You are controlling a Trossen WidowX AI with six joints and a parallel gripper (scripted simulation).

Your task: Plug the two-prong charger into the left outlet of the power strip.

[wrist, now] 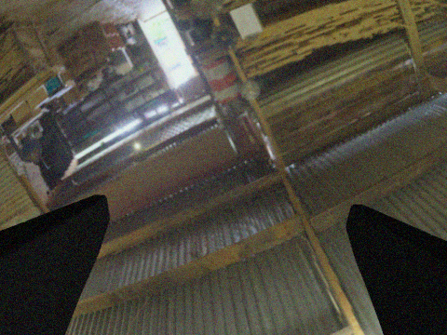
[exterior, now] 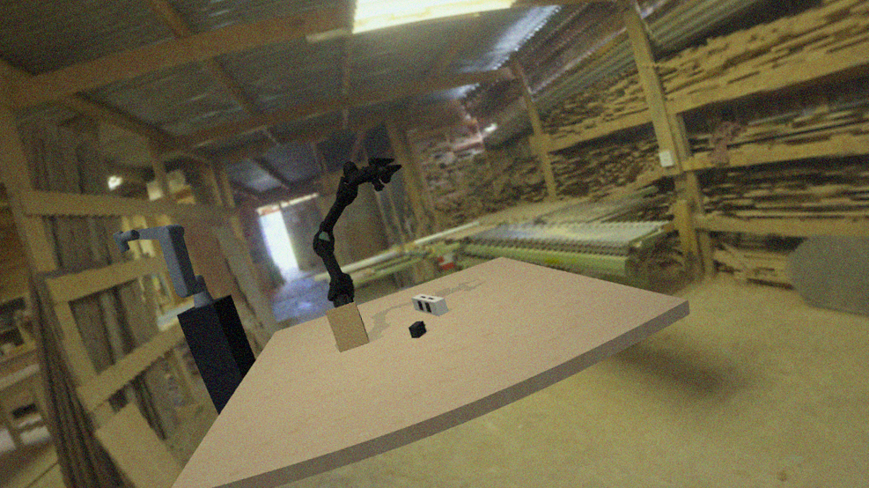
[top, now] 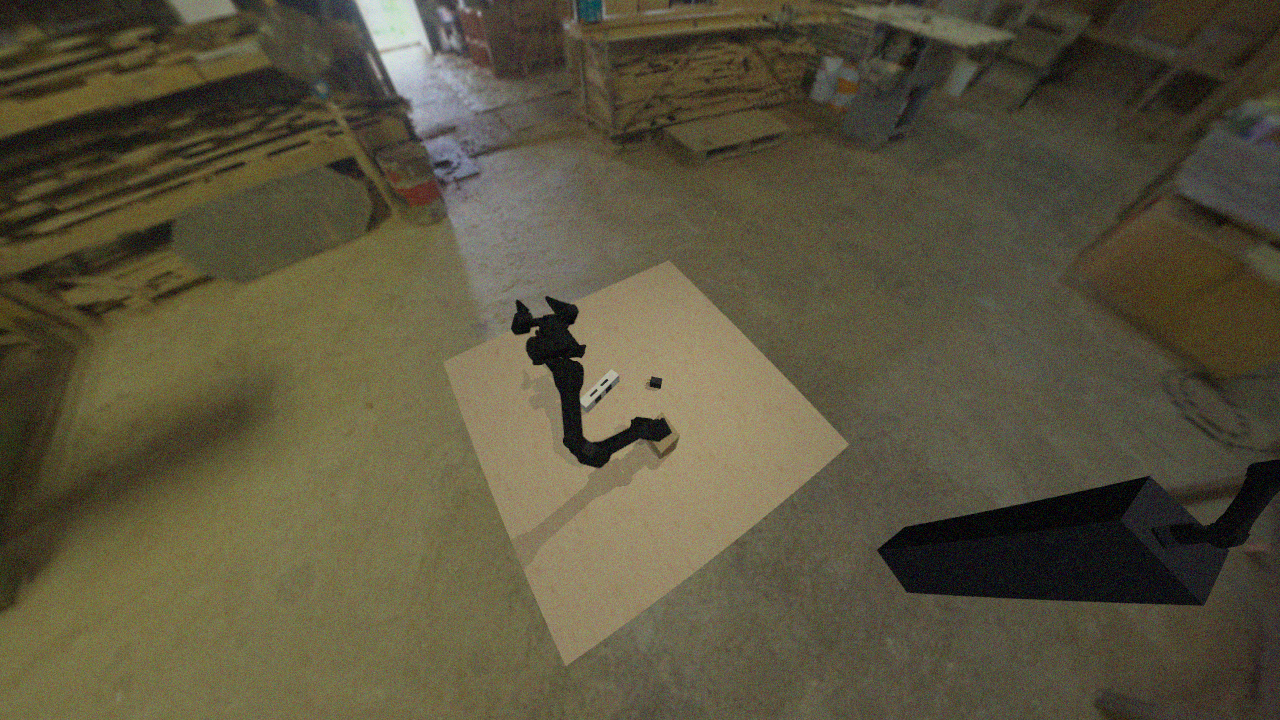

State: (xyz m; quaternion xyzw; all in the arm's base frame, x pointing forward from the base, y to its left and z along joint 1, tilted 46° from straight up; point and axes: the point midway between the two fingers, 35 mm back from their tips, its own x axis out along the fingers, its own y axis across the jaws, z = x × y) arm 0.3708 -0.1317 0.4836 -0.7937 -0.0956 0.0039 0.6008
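My gripper tip is now 59 cm above the black two-prong charger, 35 cm to the left of it and 10 cm past it.
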